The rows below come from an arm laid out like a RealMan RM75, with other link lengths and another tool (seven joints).
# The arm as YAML. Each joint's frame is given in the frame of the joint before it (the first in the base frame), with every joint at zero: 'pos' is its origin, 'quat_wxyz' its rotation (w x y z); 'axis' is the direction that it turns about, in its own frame. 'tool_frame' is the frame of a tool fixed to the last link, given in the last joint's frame.
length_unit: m
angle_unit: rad
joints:
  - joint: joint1
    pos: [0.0, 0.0, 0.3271]
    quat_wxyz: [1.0, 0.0, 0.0, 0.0]
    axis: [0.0, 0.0, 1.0]
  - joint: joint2
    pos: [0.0, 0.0, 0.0]
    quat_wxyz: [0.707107, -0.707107, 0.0, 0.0]
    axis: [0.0, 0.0, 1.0]
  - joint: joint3
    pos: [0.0, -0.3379, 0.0]
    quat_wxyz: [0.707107, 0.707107, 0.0, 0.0]
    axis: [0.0, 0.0, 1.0]
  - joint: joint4
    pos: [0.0, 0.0, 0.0]
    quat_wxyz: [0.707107, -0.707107, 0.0, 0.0]
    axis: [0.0, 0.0, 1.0]
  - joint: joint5
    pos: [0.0, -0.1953, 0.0]
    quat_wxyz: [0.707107, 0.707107, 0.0, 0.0]
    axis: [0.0, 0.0, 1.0]
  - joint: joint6
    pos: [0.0, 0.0, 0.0]
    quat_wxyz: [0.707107, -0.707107, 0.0, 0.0]
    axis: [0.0, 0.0, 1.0]
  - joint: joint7
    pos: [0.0, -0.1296, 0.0]
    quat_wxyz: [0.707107, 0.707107, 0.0, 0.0]
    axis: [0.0, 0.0, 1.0]
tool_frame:
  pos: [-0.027, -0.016, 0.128]
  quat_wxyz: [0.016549, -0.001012, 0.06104, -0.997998]
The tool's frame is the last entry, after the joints.
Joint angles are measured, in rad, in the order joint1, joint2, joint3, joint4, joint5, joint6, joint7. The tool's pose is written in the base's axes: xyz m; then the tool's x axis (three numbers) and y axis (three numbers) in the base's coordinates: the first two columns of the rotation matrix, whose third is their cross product. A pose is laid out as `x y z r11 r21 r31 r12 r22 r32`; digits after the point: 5 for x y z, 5 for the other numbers.
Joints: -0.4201 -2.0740 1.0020 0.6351 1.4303 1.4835 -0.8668
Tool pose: -0.25023 0.41530 -0.03239 -0.77722 0.19002 -0.59985 -0.22707 0.80437 0.54902
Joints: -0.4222 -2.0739 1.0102 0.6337 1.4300 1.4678 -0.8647
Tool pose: -0.25183 0.41730 -0.03437 -0.78439 0.18657 -0.59154 -0.22591 0.80225 0.55259
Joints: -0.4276 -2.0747 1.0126 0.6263 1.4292 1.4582 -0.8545
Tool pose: -0.25189 0.41942 -0.03609 -0.78798 0.18949 -0.58581 -0.22219 0.79983 0.55759
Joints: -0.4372 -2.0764 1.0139 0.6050 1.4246 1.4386 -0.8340
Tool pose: -0.25350 0.42357 -0.03931 -0.79367 0.18902 -0.57824 -0.22420 0.79272 0.56686
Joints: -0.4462 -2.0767 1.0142 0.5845 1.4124 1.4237 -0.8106
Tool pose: -0.25403 0.42805 -0.04023 -0.79567 0.19451 -0.57366 -0.22608 0.78324 0.57915
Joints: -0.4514 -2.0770 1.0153 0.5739 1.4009 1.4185 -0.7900
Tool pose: -0.25286 0.43065 -0.03986 -0.79485 0.20662 -0.57055 -0.22165 0.77641 0.58996
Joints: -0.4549 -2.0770 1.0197 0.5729 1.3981 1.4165 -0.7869
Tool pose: -0.25126 0.43143 -0.04050 -0.79476 0.21067 -0.56919 -0.21688 0.77733 0.59053
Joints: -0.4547 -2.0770 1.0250 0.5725 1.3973 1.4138 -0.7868
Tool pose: -0.25148 0.43102 -0.04170 -0.79625 0.20909 -0.56768 -0.21539 0.77891 0.58899
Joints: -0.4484 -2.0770 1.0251 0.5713 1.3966 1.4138 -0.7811
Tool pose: -0.25426 0.42947 -0.04168 -0.79811 0.20789 -0.56551 -0.21703 0.77639 0.59171
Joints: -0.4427 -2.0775 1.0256 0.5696 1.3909 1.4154 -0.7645
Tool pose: -0.25570 0.42841 -0.04087 -0.79848 0.21729 -0.56145 -0.21246 0.77089 0.60050
